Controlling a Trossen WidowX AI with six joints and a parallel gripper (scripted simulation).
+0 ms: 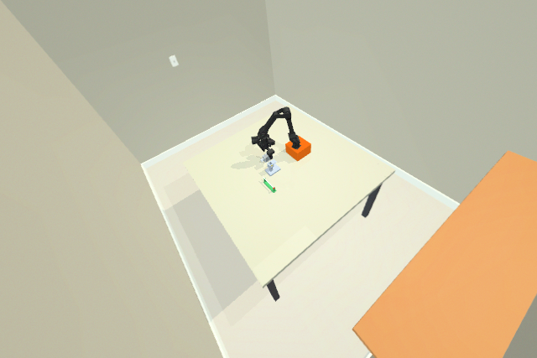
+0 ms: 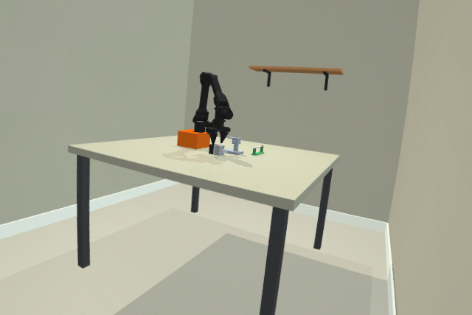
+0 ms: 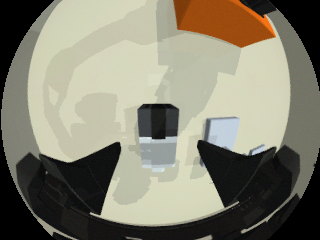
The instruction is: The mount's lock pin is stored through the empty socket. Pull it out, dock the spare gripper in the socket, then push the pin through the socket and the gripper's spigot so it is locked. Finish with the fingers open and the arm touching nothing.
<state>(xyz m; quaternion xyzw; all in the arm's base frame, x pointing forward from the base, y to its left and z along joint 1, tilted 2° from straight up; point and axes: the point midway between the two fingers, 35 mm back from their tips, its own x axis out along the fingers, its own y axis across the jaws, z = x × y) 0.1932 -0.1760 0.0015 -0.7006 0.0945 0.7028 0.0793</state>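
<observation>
My gripper tip is 1 cm short of the spare gripper and 3 cm above it. Round my gripper tip: grey mount 8 cm ahead, 12 cm to the left, 1 cm below.
</observation>
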